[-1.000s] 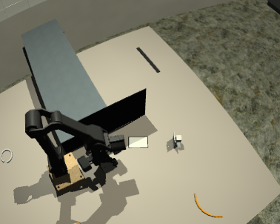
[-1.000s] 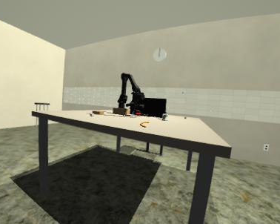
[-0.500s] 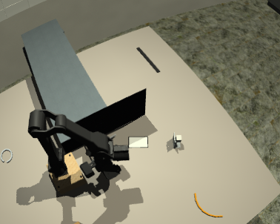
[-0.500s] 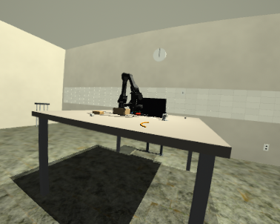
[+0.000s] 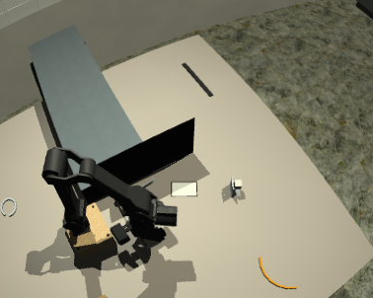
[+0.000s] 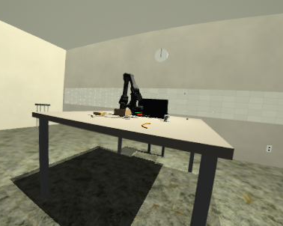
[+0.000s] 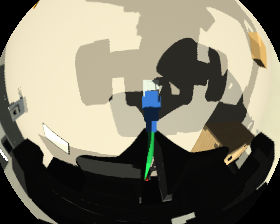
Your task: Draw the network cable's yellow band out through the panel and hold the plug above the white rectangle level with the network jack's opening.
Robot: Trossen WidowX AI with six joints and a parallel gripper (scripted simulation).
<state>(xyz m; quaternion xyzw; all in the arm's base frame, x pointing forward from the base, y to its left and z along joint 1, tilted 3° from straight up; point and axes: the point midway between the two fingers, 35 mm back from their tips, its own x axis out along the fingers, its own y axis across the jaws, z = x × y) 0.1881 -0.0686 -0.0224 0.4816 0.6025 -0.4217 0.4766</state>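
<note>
The white rectangle lies 19 cm ahead of my hand, 9 cm to the left of it and 5 cm below it. Round my hand: long grey cover: 62 cm to the left, 5 cm behind, 5 cm above; then blue plug: 3 cm to the right, 2 cm below, 1 cm ahead; then network jack: 35 cm ahead, 1 cm to the left, 1 cm below.
</note>
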